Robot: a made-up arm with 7 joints. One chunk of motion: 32 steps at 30 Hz.
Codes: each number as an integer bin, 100 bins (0 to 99) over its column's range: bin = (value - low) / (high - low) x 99, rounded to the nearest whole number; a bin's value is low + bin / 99 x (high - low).
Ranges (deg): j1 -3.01..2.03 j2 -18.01..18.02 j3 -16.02..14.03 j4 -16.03..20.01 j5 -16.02..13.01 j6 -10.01..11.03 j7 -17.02..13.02
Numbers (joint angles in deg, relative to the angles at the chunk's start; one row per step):
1: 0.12 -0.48 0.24 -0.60 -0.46 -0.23 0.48
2: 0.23 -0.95 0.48 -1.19 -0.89 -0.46 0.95
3: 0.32 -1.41 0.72 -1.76 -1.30 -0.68 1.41
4: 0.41 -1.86 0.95 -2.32 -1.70 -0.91 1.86
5: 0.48 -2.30 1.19 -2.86 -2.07 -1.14 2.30
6: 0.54 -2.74 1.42 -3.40 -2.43 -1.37 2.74
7: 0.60 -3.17 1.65 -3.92 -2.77 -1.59 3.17
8: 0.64 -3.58 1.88 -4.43 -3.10 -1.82 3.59
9: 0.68 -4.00 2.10 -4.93 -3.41 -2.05 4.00
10: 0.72 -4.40 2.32 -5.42 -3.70 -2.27 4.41
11: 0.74 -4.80 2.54 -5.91 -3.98 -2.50 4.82
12: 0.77 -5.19 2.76 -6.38 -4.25 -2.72 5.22
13: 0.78 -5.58 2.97 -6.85 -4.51 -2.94 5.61
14: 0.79 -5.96 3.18 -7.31 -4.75 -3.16 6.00
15: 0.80 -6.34 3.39 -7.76 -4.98 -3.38 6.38
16: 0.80 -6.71 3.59 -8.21 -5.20 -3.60 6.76
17: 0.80 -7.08 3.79 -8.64 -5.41 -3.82 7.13
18: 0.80 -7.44 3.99 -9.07 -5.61 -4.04 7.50
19: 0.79 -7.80 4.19 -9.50 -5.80 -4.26 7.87
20: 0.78 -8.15 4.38 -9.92 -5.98 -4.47 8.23
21: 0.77 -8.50 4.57 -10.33 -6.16 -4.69 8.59
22: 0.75 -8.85 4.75 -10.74 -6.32 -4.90 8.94
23: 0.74 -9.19 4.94 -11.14 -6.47 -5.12 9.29
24: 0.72 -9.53 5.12 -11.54 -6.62 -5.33 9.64
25: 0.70 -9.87 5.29 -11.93 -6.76 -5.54 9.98
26: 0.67 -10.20 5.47 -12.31 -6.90 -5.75 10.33
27: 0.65 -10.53 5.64 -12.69 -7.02 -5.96 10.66
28: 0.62 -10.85 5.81 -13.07 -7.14 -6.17 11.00
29: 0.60 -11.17 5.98 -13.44 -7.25 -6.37 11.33
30: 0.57 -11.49 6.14 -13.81 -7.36 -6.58 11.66
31: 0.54 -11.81 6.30 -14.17 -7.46 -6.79 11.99
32: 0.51 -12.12 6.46 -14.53 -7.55 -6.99 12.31
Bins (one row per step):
1: 61 48 54 42 53 46 58
2: 64 47 54 41 52 45 59
3: 65 46 55 39 50 44 61
4: 67 44 56 38 49 43 62
5: 69 43 57 36 48 42 64
6: 70 42 57 35 46 41 65
7: 71 41 58 33 45 40 67
8: 72 40 59 32 44 39 68
9: 72 38 60 30 43 37 69
10: 73 37 60 29 42 36 71
11: 74 36 61 28 41 35 72
12: 74 35 62 27 40 34 73
13: 74 34 63 25 39 33 75
14: 75 33 63 24 38 32 76
15: 75 32 64 23 38 31 77
16: 75 31 65 21 37 30 78
17: 75 30 65 20 36 29 80
18: 75 29 66 19 36 28 81
19: 75 28 67 18 35 27 82
20: 74 27 67 17 34 26 83
21: 74 26 68 16 34 25 84
22: 74 25 68 15 33 24 86
23: 74 24 69 13 33 23 87
24: 73 23 70 12 32 22 88
25: 73 22 70 11 32 21 89
26: 72 21 71 10 31 20 90
27: 72 21 71 9 31 19 91
28: 71 20 72 8 30 18 92
29: 71 19 72 7 30 17 93
30: 70 18 73 6 30 16 95
31: 70 17 74 5 29 15 96
32: 69 16 74 4 29 14 97

